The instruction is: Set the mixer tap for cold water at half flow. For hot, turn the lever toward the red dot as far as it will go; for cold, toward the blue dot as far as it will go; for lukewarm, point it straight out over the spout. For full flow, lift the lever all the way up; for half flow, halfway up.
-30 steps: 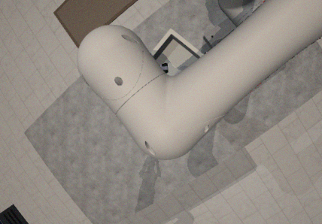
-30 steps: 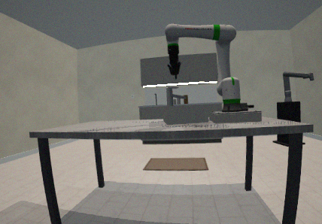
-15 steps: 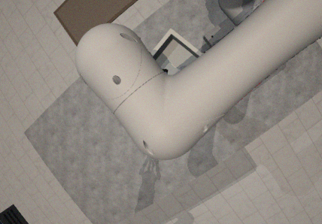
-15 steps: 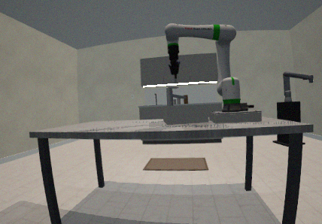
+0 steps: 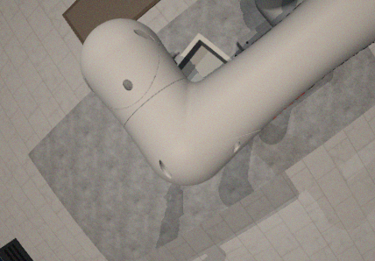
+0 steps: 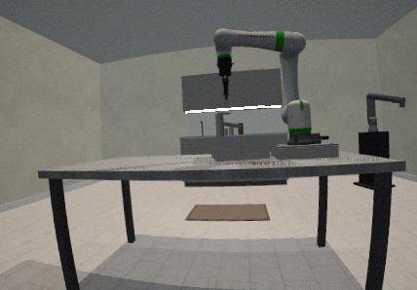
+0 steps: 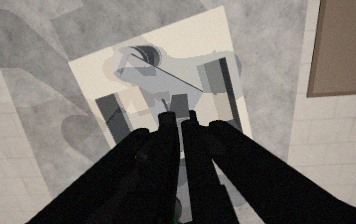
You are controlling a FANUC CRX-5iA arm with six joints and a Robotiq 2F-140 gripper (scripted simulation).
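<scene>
Now: the grey tap lever 9 cm below my hand, 2 cm to the left of it and 2 cm ahead of it. Round my hand: sink basin (32 cm below, 6 cm to the left, 6 cm behind); mixer tap (13 cm below, 4 cm to the left, 3 cm ahead).
</scene>
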